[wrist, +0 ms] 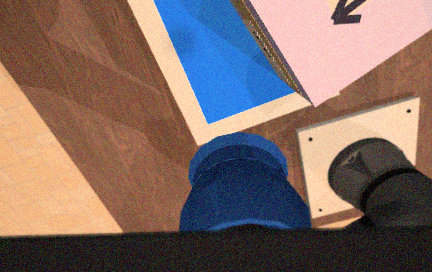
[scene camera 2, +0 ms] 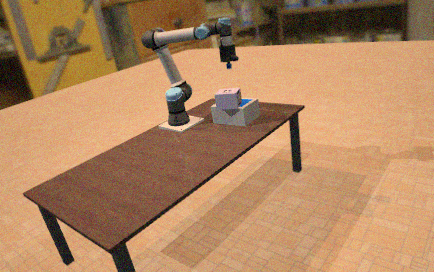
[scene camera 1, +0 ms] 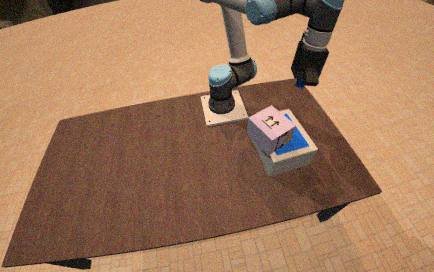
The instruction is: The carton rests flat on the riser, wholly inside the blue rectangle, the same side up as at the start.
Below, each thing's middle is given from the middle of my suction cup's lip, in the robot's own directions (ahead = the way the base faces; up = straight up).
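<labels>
Suction cup 180 mm above the carton (scene camera 1: 269, 129), 60 mm short of it and 100 mm to the left of it. Riser (scene camera 1: 299, 152) 290 mm below my suction cup, 30 mm to the right of it and 40 mm ahead of it.
</labels>
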